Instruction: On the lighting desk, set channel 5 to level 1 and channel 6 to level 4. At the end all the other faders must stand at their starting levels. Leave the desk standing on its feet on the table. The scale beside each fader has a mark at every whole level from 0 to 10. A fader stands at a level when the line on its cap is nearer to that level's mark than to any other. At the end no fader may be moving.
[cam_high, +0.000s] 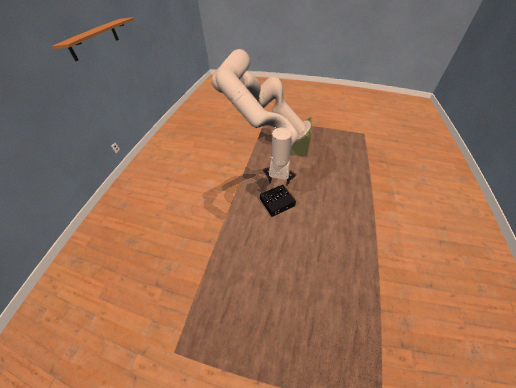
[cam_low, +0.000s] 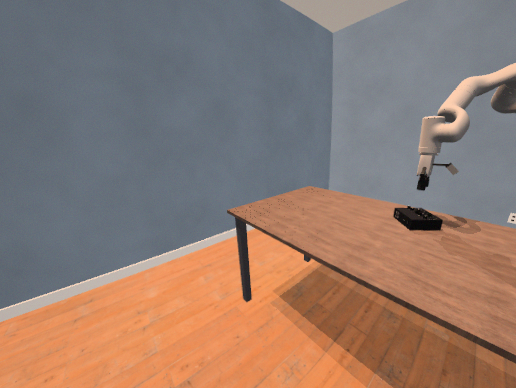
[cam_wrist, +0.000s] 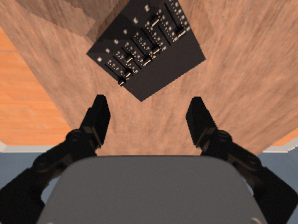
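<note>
My hand is 13 cm above the fader 4. Also, from my hand: channel 5 fader cap: 13 cm below, 3 cm to the right; then channel 6 fader cap: 13 cm below, 4 cm to the right, 3 cm ahead; then fader 2: 13 cm below, 5 cm behind, 1 cm to the left.
</note>
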